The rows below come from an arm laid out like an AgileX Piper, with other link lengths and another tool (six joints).
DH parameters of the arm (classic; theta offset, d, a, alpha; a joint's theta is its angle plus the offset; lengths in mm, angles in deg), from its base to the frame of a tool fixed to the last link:
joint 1: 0 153.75 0 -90
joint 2: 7.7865 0 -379.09 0
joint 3: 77.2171 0 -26.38 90
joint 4: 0 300.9 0 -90
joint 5: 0 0 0 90
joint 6: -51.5 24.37 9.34 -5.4
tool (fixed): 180 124.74 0 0
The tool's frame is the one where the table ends.
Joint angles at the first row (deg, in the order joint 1, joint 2, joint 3, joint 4, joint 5, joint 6):
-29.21, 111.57, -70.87, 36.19, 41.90, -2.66
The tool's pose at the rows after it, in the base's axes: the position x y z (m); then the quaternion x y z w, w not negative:
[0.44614 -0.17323 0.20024 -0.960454 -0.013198 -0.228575 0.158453]
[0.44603 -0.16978 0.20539 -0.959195 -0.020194 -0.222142 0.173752]
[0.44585 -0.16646 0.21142 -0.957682 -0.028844 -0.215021 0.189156]
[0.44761 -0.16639 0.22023 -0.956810 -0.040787 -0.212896 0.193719]
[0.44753 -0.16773 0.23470 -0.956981 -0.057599 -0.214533 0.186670]
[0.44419 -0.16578 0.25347 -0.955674 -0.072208 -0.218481 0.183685]
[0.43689 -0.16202 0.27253 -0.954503 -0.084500 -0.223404 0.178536]
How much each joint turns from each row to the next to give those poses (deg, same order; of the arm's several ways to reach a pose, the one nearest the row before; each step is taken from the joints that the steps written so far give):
0.00, 0.00, -0.23, 0.52, 1.07, -0.14
0.00, 0.00, -0.98, 0.12, 2.77, 0.00
0.00, 0.00, -1.14, 0.00, 2.99, 0.00
0.00, -0.12, -1.62, -0.62, 2.27, 0.00
0.00, -0.95, -1.59, -1.47, 1.78, 0.00
0.00, -1.70, -1.08, -0.82, 2.15, 0.00
0.00, -2.33, -0.17, -0.72, 1.63, 0.00

